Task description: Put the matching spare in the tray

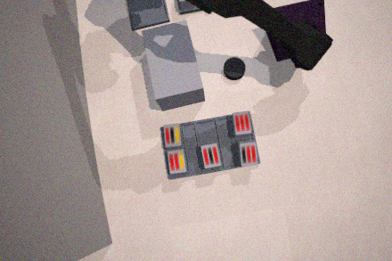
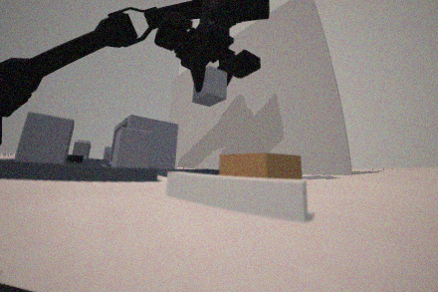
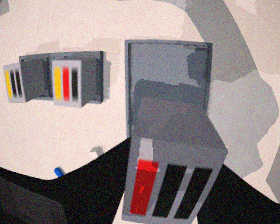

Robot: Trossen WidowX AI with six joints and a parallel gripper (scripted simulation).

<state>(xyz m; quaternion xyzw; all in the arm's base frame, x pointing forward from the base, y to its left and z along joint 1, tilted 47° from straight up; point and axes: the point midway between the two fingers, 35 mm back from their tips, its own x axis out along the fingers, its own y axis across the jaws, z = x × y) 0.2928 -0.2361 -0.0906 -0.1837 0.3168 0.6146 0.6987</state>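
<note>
The dark grey tray lies 120 mm below my gripper tip. From my gripper tip the other things lie so: grey spare 20 mm above; then tall grey box 220 mm to the left, 70 mm below, 10 mm behind; then brown block 110 mm below, 90 mm to the right, 10 mm behind.
</note>
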